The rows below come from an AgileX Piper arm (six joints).
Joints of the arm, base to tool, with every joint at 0 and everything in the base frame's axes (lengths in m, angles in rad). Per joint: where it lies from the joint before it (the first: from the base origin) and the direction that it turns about. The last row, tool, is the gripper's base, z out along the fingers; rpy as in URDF.
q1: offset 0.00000 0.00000 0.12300 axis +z
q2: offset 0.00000 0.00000 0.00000 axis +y
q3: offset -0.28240 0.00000 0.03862 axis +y
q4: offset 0.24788 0.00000 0.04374 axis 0.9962 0 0.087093
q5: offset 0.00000 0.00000 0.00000 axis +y
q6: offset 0.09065 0.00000 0.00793 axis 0.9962 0 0.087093
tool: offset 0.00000 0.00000 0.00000 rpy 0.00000 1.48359 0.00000
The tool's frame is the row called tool.
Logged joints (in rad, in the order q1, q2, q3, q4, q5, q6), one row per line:
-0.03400, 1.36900, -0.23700, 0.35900, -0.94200, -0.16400
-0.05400, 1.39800, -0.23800, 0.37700, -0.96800, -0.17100
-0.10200, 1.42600, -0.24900, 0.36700, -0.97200, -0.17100
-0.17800, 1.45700, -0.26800, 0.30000, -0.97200, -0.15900
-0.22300, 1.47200, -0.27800, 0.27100, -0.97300, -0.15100
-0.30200, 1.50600, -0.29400, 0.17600, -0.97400, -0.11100
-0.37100, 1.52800, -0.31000, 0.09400, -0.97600, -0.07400
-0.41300, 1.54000, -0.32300, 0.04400, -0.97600, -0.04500
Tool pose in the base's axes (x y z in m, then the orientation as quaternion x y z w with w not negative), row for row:
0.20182, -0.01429, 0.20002, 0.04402, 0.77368, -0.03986, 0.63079
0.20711, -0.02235, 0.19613, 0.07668, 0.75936, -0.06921, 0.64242
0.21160, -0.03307, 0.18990, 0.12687, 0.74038, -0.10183, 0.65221
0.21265, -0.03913, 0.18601, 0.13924, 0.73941, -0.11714, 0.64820
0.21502, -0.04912, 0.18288, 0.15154, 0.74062, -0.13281, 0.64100
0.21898, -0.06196, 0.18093, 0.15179, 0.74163, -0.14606, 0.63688
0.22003, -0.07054, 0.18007, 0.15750, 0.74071, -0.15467, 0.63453
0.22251, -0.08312, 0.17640, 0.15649, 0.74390, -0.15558, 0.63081
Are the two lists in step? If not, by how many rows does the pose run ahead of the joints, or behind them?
The pose runs 2 rows behind the joints: the pose in row i belongs to the joints in row i - 2.
